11 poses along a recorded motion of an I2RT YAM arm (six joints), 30 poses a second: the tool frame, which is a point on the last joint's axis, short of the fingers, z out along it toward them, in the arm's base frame.
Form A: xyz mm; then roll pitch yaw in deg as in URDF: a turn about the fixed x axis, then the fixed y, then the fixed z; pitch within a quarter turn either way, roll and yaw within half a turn.
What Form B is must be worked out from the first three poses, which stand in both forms.
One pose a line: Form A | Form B
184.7, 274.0, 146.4, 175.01, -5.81, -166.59 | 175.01, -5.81, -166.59, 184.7, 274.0, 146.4
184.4, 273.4, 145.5, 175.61, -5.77, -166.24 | 175.61, -5.77, -166.24, 184.4, 273.4, 145.5
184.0, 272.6, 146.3, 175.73, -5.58, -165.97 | 175.73, -5.58, -165.97, 184.0, 272.6, 146.3
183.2, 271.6, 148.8, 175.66, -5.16, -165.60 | 175.66, -5.16, -165.60, 183.2, 271.6, 148.8
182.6, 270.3, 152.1, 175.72, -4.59, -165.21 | 175.72, -4.59, -165.21, 182.6, 270.3, 152.1
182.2, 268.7, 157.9, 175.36, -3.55, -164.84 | 175.36, -3.55, -164.84, 182.2, 268.7, 157.9
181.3, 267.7, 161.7, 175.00, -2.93, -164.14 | 175.00, -2.93, -164.14, 181.3, 267.7, 161.7
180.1, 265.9, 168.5, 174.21, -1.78, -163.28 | 174.21, -1.78, -163.28, 180.1, 265.9, 168.5
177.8, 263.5, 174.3, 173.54, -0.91, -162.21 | 173.54, -0.91, -162.21, 177.8, 263.5, 174.3
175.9, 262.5, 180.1, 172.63, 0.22, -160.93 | 172.63, 0.22, -160.93, 175.9, 262.5, 180.1
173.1, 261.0, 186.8, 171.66, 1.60, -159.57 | 171.66, 1.60, -159.57, 173.1, 261.0, 186.8
